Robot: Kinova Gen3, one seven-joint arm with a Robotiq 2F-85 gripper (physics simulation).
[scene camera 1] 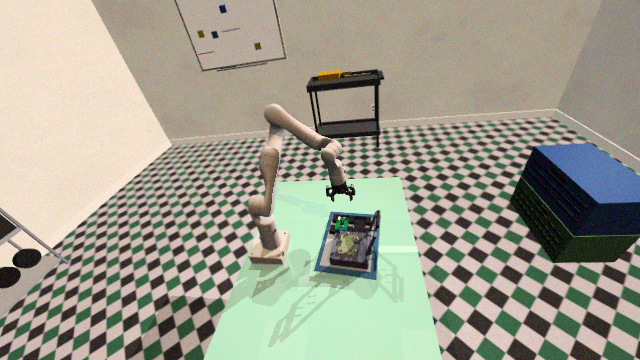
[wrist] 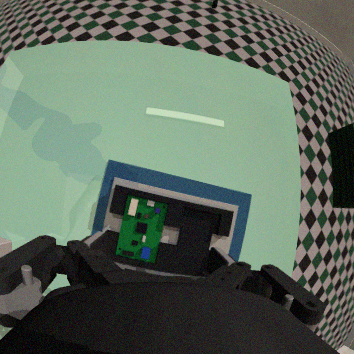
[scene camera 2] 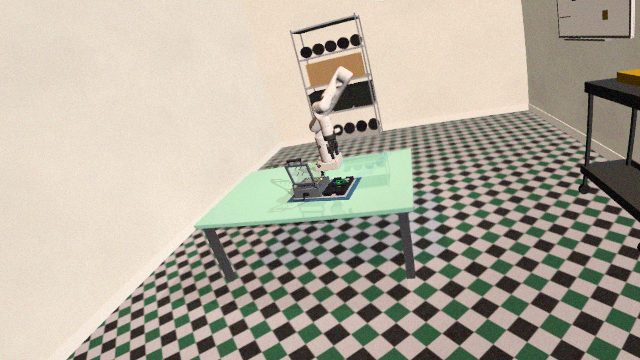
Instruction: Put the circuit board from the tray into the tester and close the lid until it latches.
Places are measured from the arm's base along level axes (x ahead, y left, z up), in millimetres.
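Pixels of known places: gripper, between the fingertips: (scene camera 1: 342,200) (wrist: 157,252) (scene camera 2: 335,157); arm's base, origin of its link: (scene camera 1: 272,243) (scene camera 2: 327,159).
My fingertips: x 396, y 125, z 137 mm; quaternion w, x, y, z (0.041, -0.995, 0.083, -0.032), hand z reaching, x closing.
Ahead of a thing's pixels: the offset from my fingertips to its middle. "pt": to the spot under its first point. Level surfaces: height alone.
The green circuit board @(18 mm back, 6 mm right, 172 mm down) (scene camera 1: 342,223) (scene camera 2: 340,182) (wrist: 141,229) lies in one side of the black tray @(pt 92 mm ahead, 15 mm right, 176 mm down) (scene camera 1: 361,223) (wrist: 175,214). The grey tester (scene camera 1: 350,258) (scene camera 2: 307,192) stands beside the tray, with a yellow-green piece @(pt 1 mm ahead, 182 mm right, 126 mm down) (scene camera 1: 347,243) on its top. Its lid (scene camera 1: 373,234) (scene camera 2: 308,175) stands up, open. My gripper (scene camera 1: 342,199) (scene camera 2: 333,156) (wrist: 157,252) is open and empty. It hangs well above the table, beyond the tray end in the scene camera 1 view. In the wrist view the gripper body hides the tester.
Tray and tester stand on a blue-edged base (scene camera 1: 370,275) (scene camera 2: 355,188) (wrist: 180,185) on the light green table @(195 mm down) (scene camera 1: 320,320) (scene camera 2: 240,205) (wrist: 225,160). The raised lid is the tall obstacle on the base. A black cart (scene camera 1: 345,84) and blue and green crates (scene camera 1: 595,175) stand away from the table.
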